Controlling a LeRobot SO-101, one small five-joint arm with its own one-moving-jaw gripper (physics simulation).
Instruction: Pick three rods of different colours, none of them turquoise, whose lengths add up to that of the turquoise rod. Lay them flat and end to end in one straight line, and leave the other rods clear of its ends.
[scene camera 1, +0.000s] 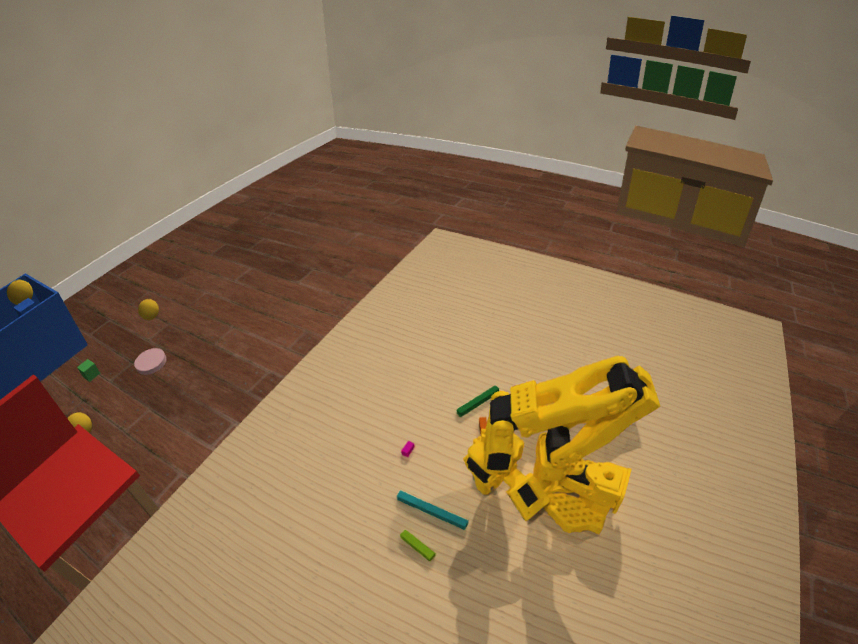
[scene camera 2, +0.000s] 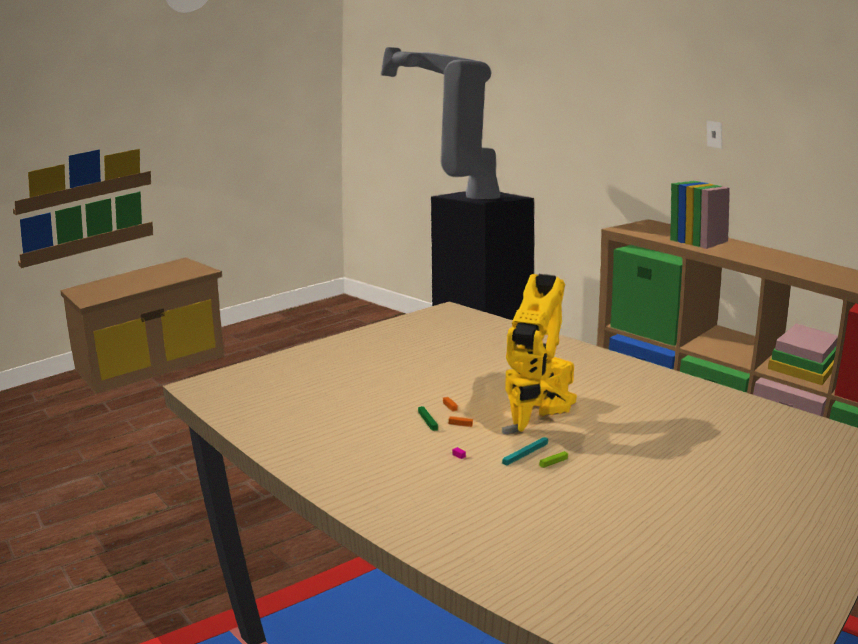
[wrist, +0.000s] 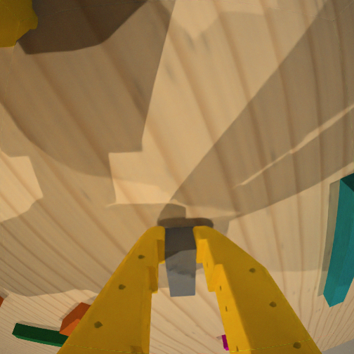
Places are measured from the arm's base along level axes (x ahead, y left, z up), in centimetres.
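Pixels of known places: hand at its tool point: (scene camera 1: 493, 486) (scene camera 2: 517, 426); arm's base at its link origin: (scene camera 1: 565, 493) (scene camera 2: 538, 406).
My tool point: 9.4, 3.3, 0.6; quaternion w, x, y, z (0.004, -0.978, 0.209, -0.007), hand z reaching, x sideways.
Observation:
For each thing: its top centre in the pictures, then the offset to it from my tool point, as dx, dy, dz. Level surfaces: height alone.
- grey rod at its top centre: (scene camera 2: 511, 426) +1.6, -0.1, +0.5
- turquoise rod at its top centre: (scene camera 1: 431, 508) (scene camera 2: 526, 448) +5.8, +6.9, +0.4
- lime rod at its top centre: (scene camera 1: 417, 543) (scene camera 2: 554, 456) +5.1, +12.2, +0.4
- short magenta rod at its top centre: (scene camera 1: 407, 447) (scene camera 2: 459, 450) +13.5, -0.4, +0.4
- dark green rod at its top centre: (scene camera 1: 478, 398) (scene camera 2: 427, 415) +8.1, -13.4, +0.4
- wooden table top at its surface level: dz -0.6
My gripper (scene camera 2: 519, 425) (wrist: 180, 233) is shut on the grey rod (scene camera 2: 509, 429) (wrist: 181, 272), low over the table; whether the rod touches it I cannot tell. The arm hides this rod in scene camera 1. The turquoise rod (scene camera 1: 431, 510) (scene camera 2: 525, 450) (wrist: 341, 245) lies flat, apart from it. A lime rod (scene camera 1: 417, 545) (scene camera 2: 553, 458) lies beside the turquoise one. A short magenta rod (scene camera 1: 407, 449) (scene camera 2: 458, 452) (wrist: 225, 342) lies alone. A dark green rod (scene camera 1: 477, 401) (scene camera 2: 427, 418) (wrist: 39, 334) lies near two orange rods, one (scene camera 2: 460, 421) nearer the gripper, the other (scene camera 2: 450, 403) farther back.
The rods lie on the wooden table top (scene camera 1: 346, 450) (scene camera 2: 388, 485). The arm's base (scene camera 1: 578, 509) stands behind the gripper. A red chair (scene camera 1: 69, 492) and a blue bin (scene camera 1: 34, 346) are beyond the table's edge.

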